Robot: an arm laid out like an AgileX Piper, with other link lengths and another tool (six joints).
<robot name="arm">
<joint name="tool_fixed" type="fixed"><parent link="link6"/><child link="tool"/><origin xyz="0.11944 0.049 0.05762" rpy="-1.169 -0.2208 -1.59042"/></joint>
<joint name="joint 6" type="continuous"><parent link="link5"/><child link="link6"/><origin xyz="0.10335 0 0.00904"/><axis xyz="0.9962 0 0.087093"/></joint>
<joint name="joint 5" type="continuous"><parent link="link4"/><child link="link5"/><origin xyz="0 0 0"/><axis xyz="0 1 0"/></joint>
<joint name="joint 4" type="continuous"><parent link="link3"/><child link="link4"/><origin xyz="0.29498 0 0.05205"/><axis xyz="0.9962 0 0.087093"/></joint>
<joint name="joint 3" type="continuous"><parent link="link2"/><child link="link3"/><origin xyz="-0.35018 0 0.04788"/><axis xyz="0 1 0"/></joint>
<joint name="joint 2" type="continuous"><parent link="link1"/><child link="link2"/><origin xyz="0 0 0"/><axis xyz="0 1 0"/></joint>
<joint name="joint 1" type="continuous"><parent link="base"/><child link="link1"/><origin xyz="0 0 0.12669"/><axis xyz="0 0 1"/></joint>
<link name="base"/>
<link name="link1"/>
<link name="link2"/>
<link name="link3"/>
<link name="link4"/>
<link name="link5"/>
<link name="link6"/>
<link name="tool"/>
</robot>
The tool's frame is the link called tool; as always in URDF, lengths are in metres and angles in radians. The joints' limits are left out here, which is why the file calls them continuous.
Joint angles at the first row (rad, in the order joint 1, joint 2, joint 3, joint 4, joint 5, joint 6):
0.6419 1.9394 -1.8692 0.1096 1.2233 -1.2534
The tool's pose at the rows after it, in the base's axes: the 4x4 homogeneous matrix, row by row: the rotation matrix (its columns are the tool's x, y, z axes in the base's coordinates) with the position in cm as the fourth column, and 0 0 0 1 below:
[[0.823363 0.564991 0.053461 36.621], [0.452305 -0.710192 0.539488 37.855], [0.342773 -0.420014 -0.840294 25.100], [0 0 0 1]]
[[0.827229 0.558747 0.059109 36.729], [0.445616 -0.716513 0.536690 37.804], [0.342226 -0.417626 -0.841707 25.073], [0 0 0 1]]
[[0.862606 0.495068 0.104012 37.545], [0.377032 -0.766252 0.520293 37.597], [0.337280 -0.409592 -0.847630 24.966], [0 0 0 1]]
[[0.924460 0.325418 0.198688 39.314], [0.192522 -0.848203 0.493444 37.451], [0.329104 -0.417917 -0.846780 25.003], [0 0 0 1]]
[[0.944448 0.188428 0.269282 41.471], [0.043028 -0.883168 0.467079 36.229], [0.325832 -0.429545 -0.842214 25.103], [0 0 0 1]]
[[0.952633 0.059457 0.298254 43.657], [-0.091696 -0.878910 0.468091 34.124], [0.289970 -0.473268 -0.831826 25.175], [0 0 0 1]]
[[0.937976 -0.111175 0.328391 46.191], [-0.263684 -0.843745 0.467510 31.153], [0.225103 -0.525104 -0.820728 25.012], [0 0 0 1]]
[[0.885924 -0.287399 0.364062 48.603], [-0.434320 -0.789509 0.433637 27.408], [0.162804 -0.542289 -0.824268 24.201], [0 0 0 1]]
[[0.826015 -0.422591 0.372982 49.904], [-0.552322 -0.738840 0.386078 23.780], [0.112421 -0.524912 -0.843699 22.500], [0 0 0 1]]
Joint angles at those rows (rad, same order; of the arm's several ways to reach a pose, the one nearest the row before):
0.6419 1.9394 -1.8692 0.1086 1.2232 -1.2545
0.6419 1.9394 -1.8692 0.1025 1.2232 -1.2447
0.6419 1.9394 -1.8692 0.0613 1.2232 -1.1535
0.6398 1.9394 -1.8692 -0.0054 1.2232 -0.9385
0.6107 1.9394 -1.8692 -0.0409 1.2232 -0.8039
0.5432 1.9393 -1.8613 -0.0065 1.2232 -0.7394
0.4538 1.9393 -1.8418 0.0476 1.2225 -0.6594
0.3678 1.9394 -1.8106 0.0701 1.2226 -0.5615
0.2992 1.9394 -1.7617 0.0722 1.2213 -0.4903

